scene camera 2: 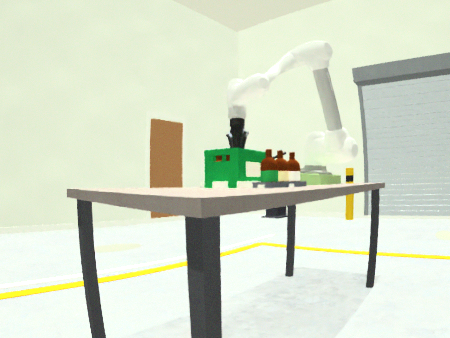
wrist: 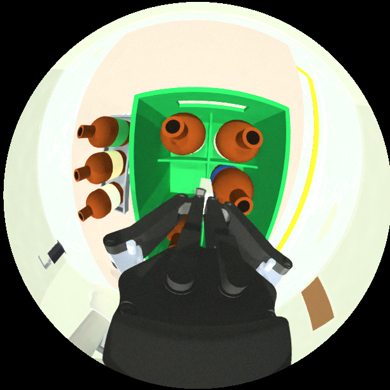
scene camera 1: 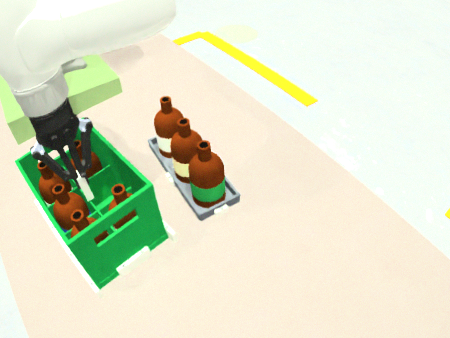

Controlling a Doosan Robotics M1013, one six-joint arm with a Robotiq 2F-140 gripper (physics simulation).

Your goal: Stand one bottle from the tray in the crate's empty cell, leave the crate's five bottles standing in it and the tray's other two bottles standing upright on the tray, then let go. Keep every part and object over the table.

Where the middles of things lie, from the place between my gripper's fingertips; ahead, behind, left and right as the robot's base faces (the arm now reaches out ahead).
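From where my hand is, I find the green-label bottle [scene camera 1: 206, 169] 25 cm to the left of it and 5 cm ahead of it, and the bottle is also 2 cm below my hand.
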